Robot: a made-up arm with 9 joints. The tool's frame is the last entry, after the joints. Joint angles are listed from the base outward. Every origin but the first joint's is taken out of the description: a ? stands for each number. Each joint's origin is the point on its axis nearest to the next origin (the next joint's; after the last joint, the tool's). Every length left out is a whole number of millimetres.
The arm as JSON. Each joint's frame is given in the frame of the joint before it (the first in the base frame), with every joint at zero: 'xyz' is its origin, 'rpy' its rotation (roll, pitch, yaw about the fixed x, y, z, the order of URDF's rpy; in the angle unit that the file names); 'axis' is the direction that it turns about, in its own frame. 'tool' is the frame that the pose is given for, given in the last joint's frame.
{
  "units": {
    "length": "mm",
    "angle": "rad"
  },
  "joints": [
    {
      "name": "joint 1",
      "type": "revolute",
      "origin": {
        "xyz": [
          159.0,
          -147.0,
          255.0
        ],
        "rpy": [
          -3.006,
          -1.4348,
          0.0
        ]
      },
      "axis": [
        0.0,
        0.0,
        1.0
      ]
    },
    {
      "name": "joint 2",
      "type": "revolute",
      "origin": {
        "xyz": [
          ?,
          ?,
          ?
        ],
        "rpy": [
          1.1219,
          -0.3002,
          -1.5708
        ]
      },
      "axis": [
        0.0,
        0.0,
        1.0
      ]
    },
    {
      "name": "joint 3",
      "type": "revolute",
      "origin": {
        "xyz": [
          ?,
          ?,
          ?
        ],
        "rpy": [
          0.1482,
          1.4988,
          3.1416
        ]
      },
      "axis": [
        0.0,
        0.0,
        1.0
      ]
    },
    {
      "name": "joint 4",
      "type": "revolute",
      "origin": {
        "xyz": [
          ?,
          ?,
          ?
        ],
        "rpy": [
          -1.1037,
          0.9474,
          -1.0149
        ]
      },
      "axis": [
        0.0,
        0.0,
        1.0
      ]
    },
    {
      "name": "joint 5",
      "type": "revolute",
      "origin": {
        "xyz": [
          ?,
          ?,
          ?
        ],
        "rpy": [
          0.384,
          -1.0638,
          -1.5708
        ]
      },
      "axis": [
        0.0,
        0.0,
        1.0
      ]
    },
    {
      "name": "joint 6",
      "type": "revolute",
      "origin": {
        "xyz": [
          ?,
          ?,
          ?
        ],
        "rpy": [
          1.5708,
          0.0,
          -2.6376
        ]
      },
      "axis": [
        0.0,
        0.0,
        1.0
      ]
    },
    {
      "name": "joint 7",
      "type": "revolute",
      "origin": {
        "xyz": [
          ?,
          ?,
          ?
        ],
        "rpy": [
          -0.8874,
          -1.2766,
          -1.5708
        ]
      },
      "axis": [
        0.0,
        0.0,
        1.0
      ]
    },
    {
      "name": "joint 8",
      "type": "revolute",
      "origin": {
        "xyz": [
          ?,
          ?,
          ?
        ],
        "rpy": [
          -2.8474,
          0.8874,
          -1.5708
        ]
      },
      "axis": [
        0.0,
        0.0,
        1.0
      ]
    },
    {
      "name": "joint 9",
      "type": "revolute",
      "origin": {
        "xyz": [
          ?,
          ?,
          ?
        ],
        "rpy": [
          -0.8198,
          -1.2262,
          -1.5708
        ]
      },
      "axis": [
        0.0,
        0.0,
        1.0
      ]
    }
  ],
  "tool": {
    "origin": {
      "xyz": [
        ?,
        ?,
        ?
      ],
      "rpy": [
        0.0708,
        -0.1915,
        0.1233
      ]
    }
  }
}
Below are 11 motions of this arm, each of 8 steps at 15 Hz.
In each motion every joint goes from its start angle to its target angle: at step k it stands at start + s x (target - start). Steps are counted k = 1, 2, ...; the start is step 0. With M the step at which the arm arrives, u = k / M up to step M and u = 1 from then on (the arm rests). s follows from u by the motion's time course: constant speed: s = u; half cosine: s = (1 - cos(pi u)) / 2; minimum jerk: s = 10 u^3 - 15 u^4 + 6 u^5.
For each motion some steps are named. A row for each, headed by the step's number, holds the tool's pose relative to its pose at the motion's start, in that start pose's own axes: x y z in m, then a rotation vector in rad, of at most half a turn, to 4 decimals.
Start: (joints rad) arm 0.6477 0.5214 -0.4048 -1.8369 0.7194 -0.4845 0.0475 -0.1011 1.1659
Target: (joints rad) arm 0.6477 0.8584 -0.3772 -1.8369 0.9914 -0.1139 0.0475 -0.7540 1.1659
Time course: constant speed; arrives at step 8
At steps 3, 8:
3: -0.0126 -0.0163 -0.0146 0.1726 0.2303 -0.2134
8: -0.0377 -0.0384 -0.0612 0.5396 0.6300 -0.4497

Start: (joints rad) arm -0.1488 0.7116 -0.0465 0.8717 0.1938 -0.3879 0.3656 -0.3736 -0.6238
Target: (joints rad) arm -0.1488 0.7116 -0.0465 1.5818 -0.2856 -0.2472 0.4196 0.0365 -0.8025
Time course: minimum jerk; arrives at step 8
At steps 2, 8:
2: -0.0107 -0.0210 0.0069 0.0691 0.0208 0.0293
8: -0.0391 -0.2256 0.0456 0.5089 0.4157 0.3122

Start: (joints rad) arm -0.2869 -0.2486 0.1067 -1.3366 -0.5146 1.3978 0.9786 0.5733 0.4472
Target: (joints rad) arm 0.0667 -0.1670 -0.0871 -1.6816 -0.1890 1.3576 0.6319 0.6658 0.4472
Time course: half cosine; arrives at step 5
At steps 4, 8:
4: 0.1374 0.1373 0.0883 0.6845 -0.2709 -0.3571
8: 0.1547 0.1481 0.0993 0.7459 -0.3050 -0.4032

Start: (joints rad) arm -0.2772 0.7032 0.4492 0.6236 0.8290 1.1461 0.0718 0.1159 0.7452
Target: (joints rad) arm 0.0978 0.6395 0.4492 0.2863 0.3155 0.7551 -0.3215 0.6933 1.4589
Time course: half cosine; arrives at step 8
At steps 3, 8:
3: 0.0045 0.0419 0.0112 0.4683 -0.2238 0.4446
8: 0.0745 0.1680 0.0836 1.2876 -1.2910 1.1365

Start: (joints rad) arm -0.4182 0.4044 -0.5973 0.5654 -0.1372 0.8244 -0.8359 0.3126 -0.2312
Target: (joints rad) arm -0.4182 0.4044 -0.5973 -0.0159 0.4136 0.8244 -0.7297 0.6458 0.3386
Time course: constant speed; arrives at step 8
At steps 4, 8:
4: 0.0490 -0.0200 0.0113 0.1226 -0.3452 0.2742
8: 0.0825 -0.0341 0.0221 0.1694 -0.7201 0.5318

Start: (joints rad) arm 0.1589 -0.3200 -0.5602 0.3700 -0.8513 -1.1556 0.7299 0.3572 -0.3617
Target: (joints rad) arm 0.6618 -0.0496 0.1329 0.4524 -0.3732 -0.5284 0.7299 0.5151 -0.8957
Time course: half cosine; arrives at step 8
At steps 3, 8:
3: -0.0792 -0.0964 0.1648 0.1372 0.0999 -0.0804
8: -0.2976 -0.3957 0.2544 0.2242 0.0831 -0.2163

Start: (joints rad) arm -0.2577 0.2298 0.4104 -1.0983 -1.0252 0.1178 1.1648 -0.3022 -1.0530
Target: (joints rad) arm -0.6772 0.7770 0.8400 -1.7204 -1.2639 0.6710 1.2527 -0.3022 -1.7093
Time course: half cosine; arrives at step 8
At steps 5, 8:
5: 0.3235 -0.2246 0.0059 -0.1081 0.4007 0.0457
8: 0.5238 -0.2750 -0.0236 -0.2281 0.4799 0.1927

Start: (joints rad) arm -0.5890 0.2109 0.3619 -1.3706 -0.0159 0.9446 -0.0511 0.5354 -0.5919
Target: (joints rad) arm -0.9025 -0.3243 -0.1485 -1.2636 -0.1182 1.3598 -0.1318 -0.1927 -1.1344
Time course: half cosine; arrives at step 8
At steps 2, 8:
2: -0.0074 0.0238 -0.0272 -0.2012 -0.0831 -0.1651
8: 0.1123 0.0124 -0.2825 -1.0934 -0.8510 -1.1335

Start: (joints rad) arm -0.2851 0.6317 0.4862 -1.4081 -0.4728 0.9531 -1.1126 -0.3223 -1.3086
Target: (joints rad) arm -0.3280 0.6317 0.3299 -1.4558 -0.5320 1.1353 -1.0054 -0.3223 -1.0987
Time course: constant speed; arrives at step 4
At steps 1, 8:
1: 0.0064 0.0106 -0.0117 0.0309 0.0033 -0.0063
8: 0.0287 0.0428 -0.0459 0.1224 0.0088 -0.0164

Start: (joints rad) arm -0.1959 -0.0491 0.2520 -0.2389 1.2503 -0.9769 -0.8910 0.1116 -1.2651
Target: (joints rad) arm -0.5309 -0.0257 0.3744 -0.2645 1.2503 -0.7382 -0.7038 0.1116 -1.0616
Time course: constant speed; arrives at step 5
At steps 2, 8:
2: -0.0126 0.0048 -0.0234 -0.0990 -0.0172 -0.0408
8: -0.0329 0.0035 -0.0592 -0.2539 -0.0629 -0.0911

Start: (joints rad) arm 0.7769 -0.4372 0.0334 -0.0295 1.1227 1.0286 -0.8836 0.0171 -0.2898
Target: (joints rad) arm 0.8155 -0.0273 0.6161 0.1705 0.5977 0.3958 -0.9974 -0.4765 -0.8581
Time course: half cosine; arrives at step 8
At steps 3, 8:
3: 0.0479 0.0409 -0.0953 -0.0987 -0.1477 0.1701
8: 0.1197 0.1843 -0.2814 -0.3143 -0.8913 0.3379

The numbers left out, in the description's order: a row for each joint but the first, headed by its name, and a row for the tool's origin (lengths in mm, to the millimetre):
joint 2: -38.0 -38.0 0.0
joint 3: -206.0 42.0 0.0
joint 4: 442.0 173.0 0.0
joint 5: -27.0 125.0 0.0
joint 6: -142.0 288.0 0.0
joint 7: 78.0 -57.0 0.0
joint 8: -20.0 1.0 0.0
joint 9: 88.0 68.0 0.0
tool: -37.0 -41.0 0.0

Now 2 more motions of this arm.
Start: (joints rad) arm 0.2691 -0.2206 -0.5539 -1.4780 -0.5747 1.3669 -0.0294 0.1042 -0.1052
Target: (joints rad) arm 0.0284 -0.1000 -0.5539 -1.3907 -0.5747 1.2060 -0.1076 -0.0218 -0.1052
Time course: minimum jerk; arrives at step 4
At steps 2, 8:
2: 0.0109 -0.0492 -0.0061 -0.0956 -0.0400 0.1721
8: 0.0244 -0.0972 -0.0093 -0.1974 -0.0829 0.3431

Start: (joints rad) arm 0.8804 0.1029 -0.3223 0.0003 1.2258 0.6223 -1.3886 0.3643 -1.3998
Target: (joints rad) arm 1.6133 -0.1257 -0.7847 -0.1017 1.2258 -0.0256 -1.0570 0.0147 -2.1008
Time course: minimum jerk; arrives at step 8
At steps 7, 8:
7: -0.0759 0.1110 0.2108 -0.7759 -0.3847 -0.0131
8: -0.0761 0.1121 0.2137 -0.7798 -0.3960 -0.0073

